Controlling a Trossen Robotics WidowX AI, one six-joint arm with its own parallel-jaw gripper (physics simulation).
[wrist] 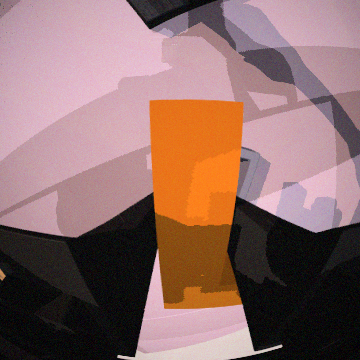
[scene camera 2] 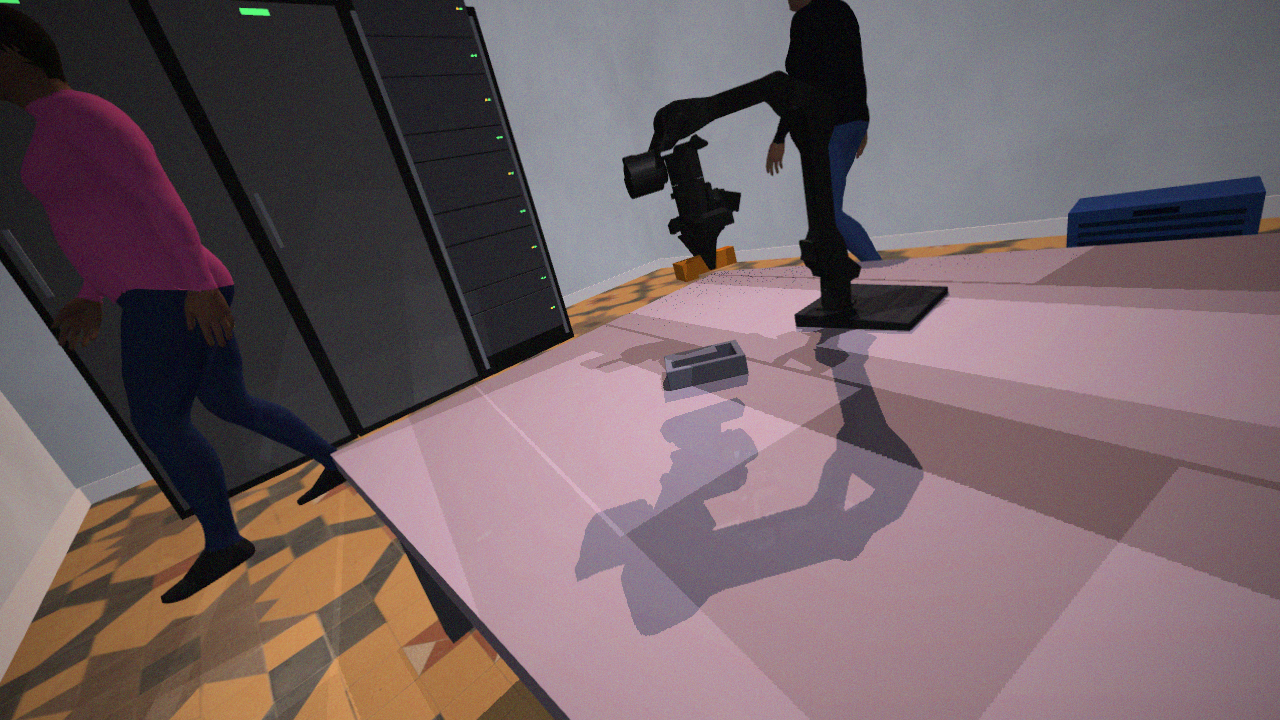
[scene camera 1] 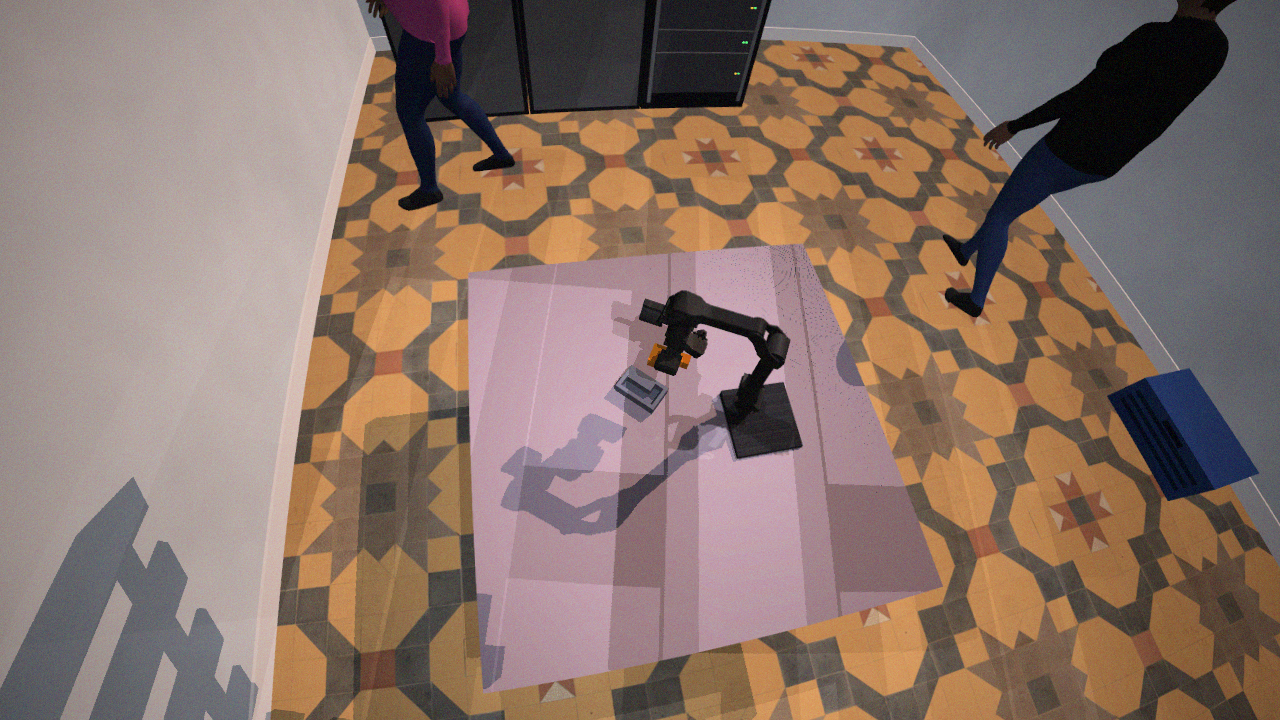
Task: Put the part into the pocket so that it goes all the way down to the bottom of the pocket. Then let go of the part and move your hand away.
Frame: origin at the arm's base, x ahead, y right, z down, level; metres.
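Seen in the pictures: gripper, fingertip midpoint: (wrist: 189,198) (scene camera 2: 709,268) (scene camera 1: 672,359); arm's base at its link origin: (scene camera 2: 836,305) (scene camera 1: 745,404).
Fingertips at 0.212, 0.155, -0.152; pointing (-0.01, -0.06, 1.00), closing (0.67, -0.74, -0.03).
Offsets run from my fingertips to a thing's top centre, as dx, dy, dz. Level surfaces: height alone.
The orange part @(+0.015, -0.006, -0.030) (scene camera 1: 656,354) (scene camera 2: 689,269) (wrist: 196,160) is a long block, held crosswise in the black gripper (scene camera 1: 670,358) (scene camera 2: 709,259) (wrist: 195,220). The gripper is shut on its middle, and both ends stick out past the fingers. It hangs in the air above the table, beside the pocket block. The grey pocket block @(+0.080, +0.004, +0.139) (scene camera 1: 633,399) (scene camera 2: 707,373) (wrist: 258,175) sits on the table with its long pocket facing up; no part shows inside the pocket. In the wrist view the orange part hides much of the block, which shows at its right edge.
The arm's dark base plate (scene camera 1: 765,434) (scene camera 2: 904,308) stands on the pink table @(dz +0.175) (scene camera 1: 554,555) (scene camera 2: 895,626), near the pocket block. Two people, dark server cabinets (scene camera 1: 586,58) (scene camera 2: 268,223) and a blue box (scene camera 1: 1181,434) (scene camera 2: 1163,214) are beyond the table.
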